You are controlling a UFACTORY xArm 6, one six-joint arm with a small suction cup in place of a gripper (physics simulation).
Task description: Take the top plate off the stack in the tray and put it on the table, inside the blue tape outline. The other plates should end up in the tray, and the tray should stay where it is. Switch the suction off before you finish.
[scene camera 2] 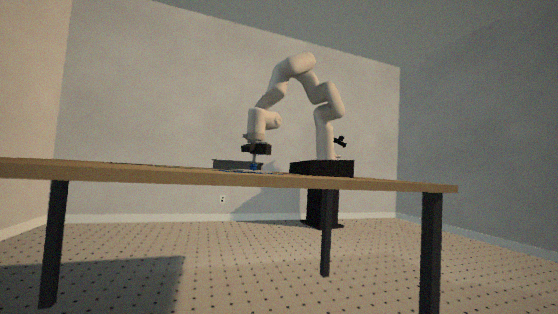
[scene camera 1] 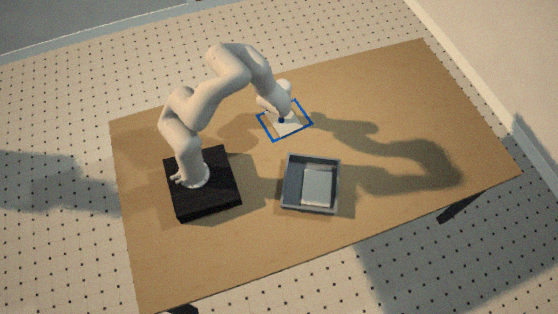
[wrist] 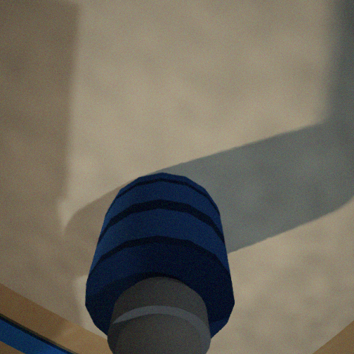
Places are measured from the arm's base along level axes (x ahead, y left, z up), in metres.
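Pixels of known places: hand at its tool point: (scene camera 2: 253, 172) (scene camera 1: 281, 121); arm's base at its link origin: (scene camera 2: 325, 161) (scene camera 1: 194, 174).
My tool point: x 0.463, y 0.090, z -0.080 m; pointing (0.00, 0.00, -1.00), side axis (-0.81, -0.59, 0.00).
Observation:
Ahead of a thing's pixels: the offset from my tool point to its top centre. "*": to the spot under its first point. Level surfaces: height alone.
My suction cup (scene camera 1: 281, 120) (scene camera 2: 253, 166) (wrist: 160, 225) is dark blue and points down. It is on the top face of a pale plate {dz +0.011, dx +0.013, dy +0.002 m} (scene camera 1: 290, 127) (wrist: 200, 100), which lies level at or very near the table top. The plate is within the blue tape outline {* dz +0.002, dx +0.122, dy -0.069 m} (scene camera 1: 311, 121) (wrist: 30, 337) as far as it shows; the arm hides part of the far side. A strip of table shows between plate and tape in the wrist view. The grey tray {dz +0.050, dx -0.063, dy -0.342 m} (scene camera 1: 338, 185) (scene camera 2: 230, 164) holds pale stacked plates {dz +0.015, dx -0.046, dy -0.365 m} (scene camera 1: 317, 187); their number cannot be told.
The black robot base (scene camera 1: 220, 175) (scene camera 2: 322, 168) stands on the table, left of the tray in the first scene view. The tray's raised walls stand near the tape outline. The arm arches from the base over to the outline, and its shadow falls across the wooden table {dz +0.000 m} (scene camera 1: 400, 100).

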